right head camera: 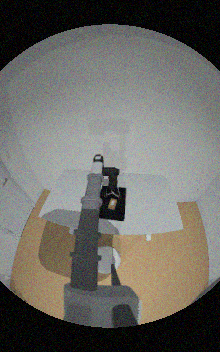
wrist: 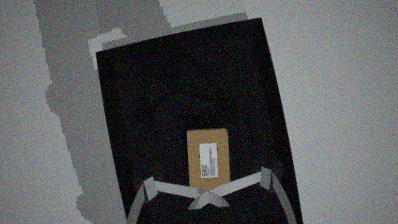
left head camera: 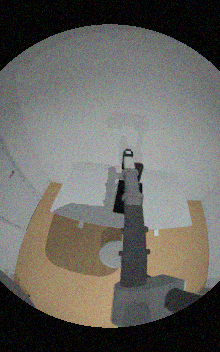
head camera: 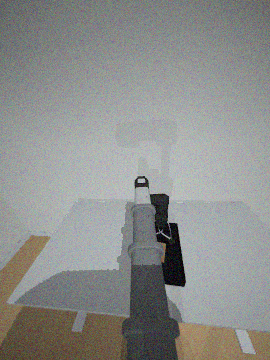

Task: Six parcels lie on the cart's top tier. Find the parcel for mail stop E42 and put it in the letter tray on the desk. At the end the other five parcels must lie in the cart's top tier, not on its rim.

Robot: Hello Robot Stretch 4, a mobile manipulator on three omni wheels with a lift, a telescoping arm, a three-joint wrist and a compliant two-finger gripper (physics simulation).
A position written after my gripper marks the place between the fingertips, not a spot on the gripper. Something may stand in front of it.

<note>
In view: my gripper (wrist: 207, 170), a black letter tray (head camera: 173, 269) and a desk (head camera: 84, 267).
The black letter tray is seen too in the wrist view (wrist: 154, 91). The desk is seen too in the right head camera view (right head camera: 150, 207), in the wrist view (wrist: 329, 68) and in the left head camera view (left head camera: 87, 194).
</note>
